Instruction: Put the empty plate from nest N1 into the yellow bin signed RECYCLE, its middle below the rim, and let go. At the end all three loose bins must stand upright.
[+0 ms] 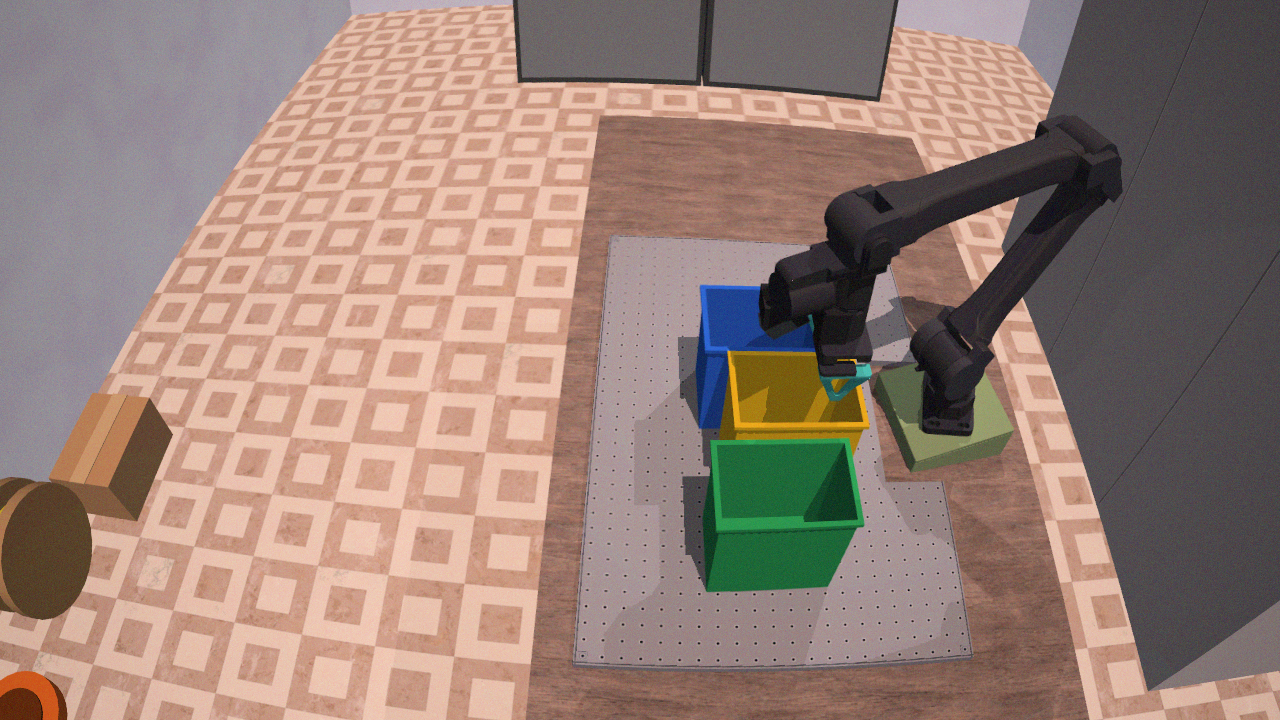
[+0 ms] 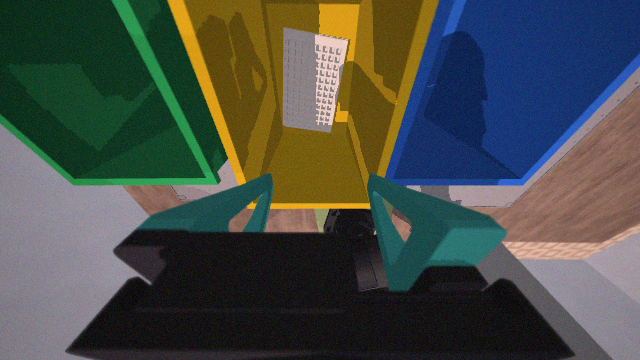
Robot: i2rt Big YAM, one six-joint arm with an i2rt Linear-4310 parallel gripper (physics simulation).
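Pixels of known places: gripper, between the fingertips: (image 1: 830,377) (image 2: 320,180); arm's base, origin of its link: (image 1: 947,404) (image 2: 350,220).
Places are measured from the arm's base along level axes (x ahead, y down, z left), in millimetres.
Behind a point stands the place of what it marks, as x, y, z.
Note:
The plate (image 2: 312,82) {263, 21, 156}, a pale grey slab with a grid of small wells, lies down inside the yellow bin (image 1: 796,427) {257, -142, 220} (image 2: 310,205) {180, -143, 135}, below its rim, and is slightly turned. Part of it is in light, part in shadow. My gripper (image 1: 845,386) {223, -156, 136} (image 2: 320,180) {223, -156, 136} is open with teal fingers, with nothing between them, above the bin's edge nearest the arm base. The green bin (image 1: 778,555) {246, -65, 365} (image 2: 145,181) {175, -143, 283} and the blue bin (image 1: 713,380) {380, -76, 111} (image 2: 455,182) {240, -143, 14} stand upright on either side of the yellow bin, which also stands upright. The sign RECYCLE and nest N1 do not show.
The bins stand on a grey perforated board (image 1: 760,640) {239, 36, 443} on a brown wooden surface (image 1: 742,170) {434, 49, -611}. The arm's base sits on a green block (image 1: 984,407) {-64, -12, 0} beside the board. A tall dark cabinet (image 1: 1190,358) stands at the right. A cardboard box (image 1: 107,447) is at the far left.

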